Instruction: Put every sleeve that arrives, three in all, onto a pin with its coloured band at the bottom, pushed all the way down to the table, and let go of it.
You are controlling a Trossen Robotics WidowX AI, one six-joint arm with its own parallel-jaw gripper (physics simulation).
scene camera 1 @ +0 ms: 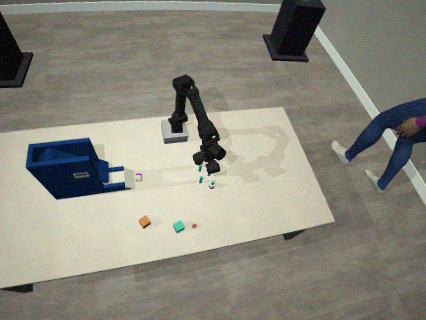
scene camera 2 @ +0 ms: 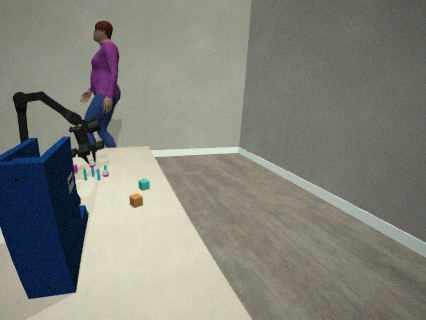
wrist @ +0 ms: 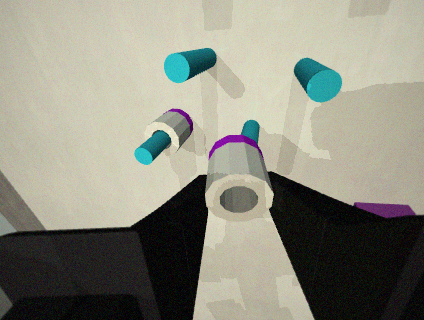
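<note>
My gripper (scene camera 1: 212, 170) (scene camera 2: 92, 160) (wrist: 235, 180) is shut on a grey-white sleeve (scene camera 2: 92, 163) (wrist: 236, 162), held above the table with its purple band at the lower end. A teal pin (scene camera 2: 92, 171) (wrist: 251, 131) stands below it; the sleeve hides its top in the wrist view, and no teal shows in the bore. Another sleeve (scene camera 1: 212, 185) (scene camera 2: 105, 173) (wrist: 172, 126) sits low around a pin, purple band down. Two bare pins show in the wrist view, one at upper left (wrist: 190, 65), one at upper right (wrist: 318, 80). A third sleeve (scene camera 1: 139, 178) stands by the chute, purple band up.
The blue chute box (scene camera 1: 67, 172) (scene camera 2: 40, 225) stands on the table (scene camera 1: 100, 240) (scene camera 2: 145, 260). An orange cube (scene camera 1: 144, 221) (scene camera 2: 136, 200), a teal cube (scene camera 1: 178, 226) (scene camera 2: 144, 184) and a small red cube (scene camera 1: 194, 226) lie apart from the pins. A purple object (wrist: 384, 209) shows beside the right finger.
</note>
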